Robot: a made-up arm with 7 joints. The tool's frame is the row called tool. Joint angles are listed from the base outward.
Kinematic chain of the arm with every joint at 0, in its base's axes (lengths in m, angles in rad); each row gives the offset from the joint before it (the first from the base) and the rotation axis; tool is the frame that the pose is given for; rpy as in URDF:
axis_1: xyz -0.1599 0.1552 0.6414 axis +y
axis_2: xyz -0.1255 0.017 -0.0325 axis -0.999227 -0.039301 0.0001
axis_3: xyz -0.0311 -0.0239 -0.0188 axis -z
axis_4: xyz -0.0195 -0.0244 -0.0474 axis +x
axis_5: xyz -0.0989 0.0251 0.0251 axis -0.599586 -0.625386 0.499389
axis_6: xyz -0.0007 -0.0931 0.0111 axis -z
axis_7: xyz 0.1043 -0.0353 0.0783 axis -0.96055 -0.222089 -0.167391
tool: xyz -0.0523 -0.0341 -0.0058 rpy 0 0 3.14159
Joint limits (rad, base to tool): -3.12..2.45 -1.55..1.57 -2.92..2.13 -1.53..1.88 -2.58..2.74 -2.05..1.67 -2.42..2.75
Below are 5 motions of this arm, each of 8 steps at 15 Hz.
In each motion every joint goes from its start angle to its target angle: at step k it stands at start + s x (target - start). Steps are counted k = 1, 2, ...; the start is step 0. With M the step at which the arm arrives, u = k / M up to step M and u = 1 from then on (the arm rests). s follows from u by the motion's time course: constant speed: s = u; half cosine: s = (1 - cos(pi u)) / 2; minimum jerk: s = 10 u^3 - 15 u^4 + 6 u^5.
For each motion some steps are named. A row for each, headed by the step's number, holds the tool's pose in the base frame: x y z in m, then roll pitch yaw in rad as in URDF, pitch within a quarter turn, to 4 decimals.
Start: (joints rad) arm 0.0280 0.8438 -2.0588 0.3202 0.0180 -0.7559 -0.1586
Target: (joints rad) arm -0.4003 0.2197 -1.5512 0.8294 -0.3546 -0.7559 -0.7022
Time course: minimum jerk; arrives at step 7
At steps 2, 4, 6, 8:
2: -0.1722 0.1705 0.6043 -1.2024 -0.1476 -0.4388
4: -0.1474 0.1104 0.5670 -1.3111 -0.1360 -0.7733
6: -0.1357 0.0807 0.5233 -1.4119 0.0318 -0.9309
8: -0.1349 0.0795 0.5199 -1.4202 0.0468 -0.9378

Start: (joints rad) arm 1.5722 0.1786 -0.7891 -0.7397 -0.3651 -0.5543 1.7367
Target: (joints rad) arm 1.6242 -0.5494 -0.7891 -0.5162 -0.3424 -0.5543 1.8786
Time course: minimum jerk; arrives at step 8
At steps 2, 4, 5, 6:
2: -0.1113 0.0750 0.8079 0.5114 -0.3097 -1.4958
4: -0.1430 0.0495 0.8003 0.4728 -0.2986 -1.8188
5: -0.1650 0.0407 0.7970 0.4541 -0.3010 -2.0038
6: -0.1831 0.0371 0.7951 0.4425 -0.3066 -2.1461

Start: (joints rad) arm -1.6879 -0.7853 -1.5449 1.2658 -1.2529 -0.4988 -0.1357
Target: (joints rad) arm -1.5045 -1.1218 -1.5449 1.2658 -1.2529 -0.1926 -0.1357
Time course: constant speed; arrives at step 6
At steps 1, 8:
1: 0.1445 0.2146 0.5204 -0.6902 -0.6246 -0.8490
8: 0.1221 0.2819 0.4773 -0.6848 -0.6482 -0.7499

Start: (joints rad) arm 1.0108 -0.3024 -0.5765 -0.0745 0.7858 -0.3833 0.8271
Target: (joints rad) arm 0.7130 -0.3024 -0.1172 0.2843 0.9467 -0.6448 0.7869
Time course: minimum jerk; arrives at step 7
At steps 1, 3, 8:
1: -0.2212 0.0433 0.8522 0.4420 0.2531 -2.1055
3: -0.2496 0.0419 0.8512 0.5022 0.2661 -2.1479
8: -0.3086 0.0439 0.8438 0.6434 0.3228 -2.2369

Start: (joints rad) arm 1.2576 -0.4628 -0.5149 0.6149 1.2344 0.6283 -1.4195
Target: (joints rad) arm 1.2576 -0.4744 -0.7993 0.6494 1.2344 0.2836 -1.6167
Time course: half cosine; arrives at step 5
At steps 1, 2, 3, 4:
1: -0.2886 -0.0635 0.7810 -2.1242 -0.2322 -3.0523
2: -0.2804 -0.0607 0.7671 -2.2398 -0.1248 -2.9633
3: -0.2704 -0.0557 0.7517 -2.3670 0.0201 -2.8709
4: -0.2625 -0.0505 0.7407 -2.4596 0.1448 -2.8083

